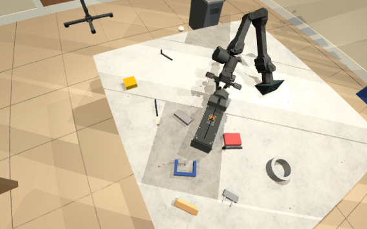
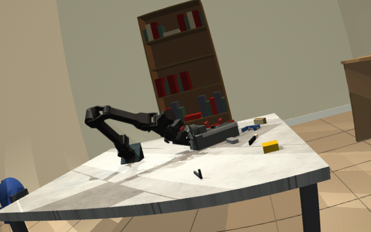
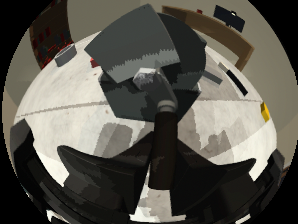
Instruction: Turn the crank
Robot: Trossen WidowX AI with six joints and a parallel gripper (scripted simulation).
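My gripper tip is now 3 cm below the crank handle, 1 cm to the left of it and 1 cm past it. Round my gripper tip: grey block: 21 cm ahead, 3 cm below; then red pointer: 12 cm ahead, 10 cm to the left, 5 cm above; then red block: 22 cm to the left, 7 cm ahead, 2 cm below.
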